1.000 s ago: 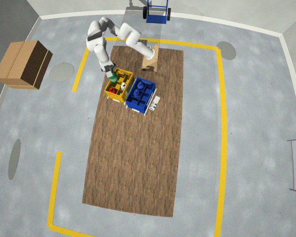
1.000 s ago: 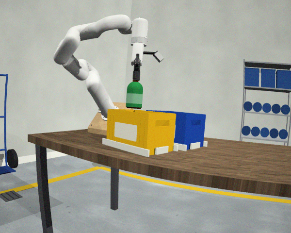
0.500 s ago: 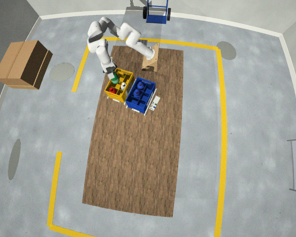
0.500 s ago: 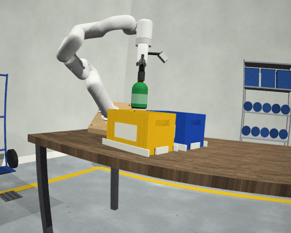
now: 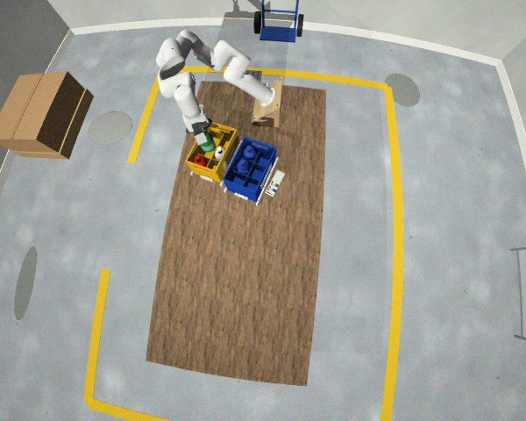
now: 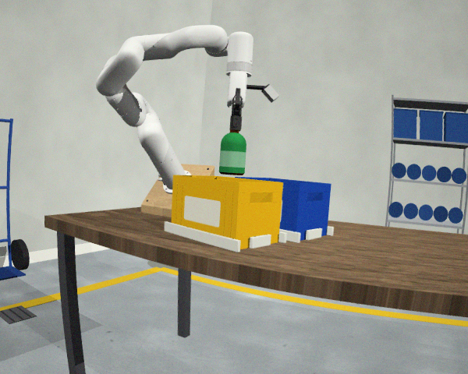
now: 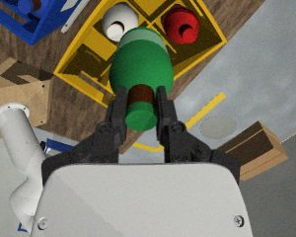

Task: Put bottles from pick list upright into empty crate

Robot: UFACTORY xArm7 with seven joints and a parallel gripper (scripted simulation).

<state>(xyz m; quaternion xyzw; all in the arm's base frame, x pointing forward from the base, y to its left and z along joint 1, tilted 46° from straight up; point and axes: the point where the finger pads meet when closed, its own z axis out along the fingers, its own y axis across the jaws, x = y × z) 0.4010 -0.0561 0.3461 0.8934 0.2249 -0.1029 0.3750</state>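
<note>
My hand is 70 mm above the green-label bottle. From my hand the other things lie so: white-label bottle: 250 mm below, 50 mm to the left, 10 mm behind; red-label bottle: 250 mm below, 60 mm to the right, 50 mm ahead; yellow crate: 250 mm below, 20 mm behind.
</note>
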